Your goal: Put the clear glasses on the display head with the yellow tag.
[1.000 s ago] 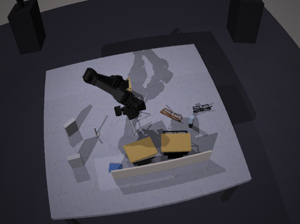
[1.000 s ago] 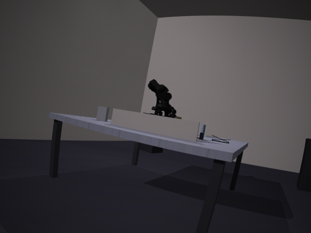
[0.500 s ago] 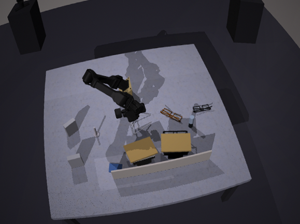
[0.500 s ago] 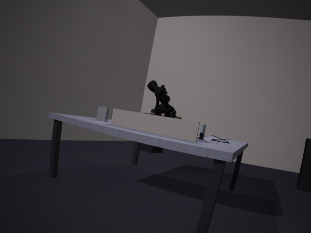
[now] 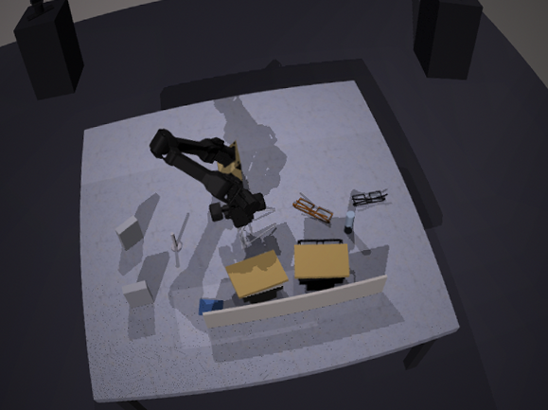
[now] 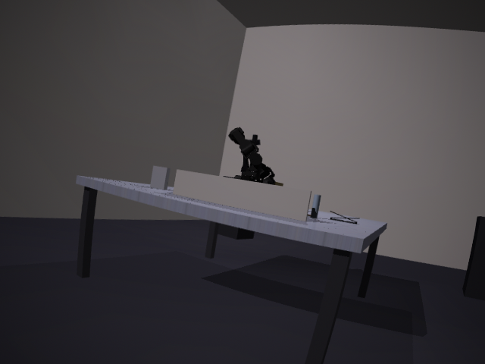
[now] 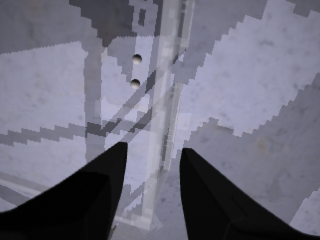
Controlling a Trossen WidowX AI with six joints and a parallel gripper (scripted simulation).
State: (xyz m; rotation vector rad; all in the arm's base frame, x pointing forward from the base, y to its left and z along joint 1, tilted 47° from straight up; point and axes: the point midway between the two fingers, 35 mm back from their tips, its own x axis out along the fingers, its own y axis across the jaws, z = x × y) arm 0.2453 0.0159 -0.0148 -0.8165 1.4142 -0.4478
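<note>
My gripper tip is now 230 mm to the left of the small peg, 70 mm short of it and 10 mm above it. The rest, counted from my gripper tip: blue tag 320 mm ahead, 110 mm to the right, 30 mm below; long white panel 350 mm ahead, 170 mm to the left, 20 mm above.
</note>
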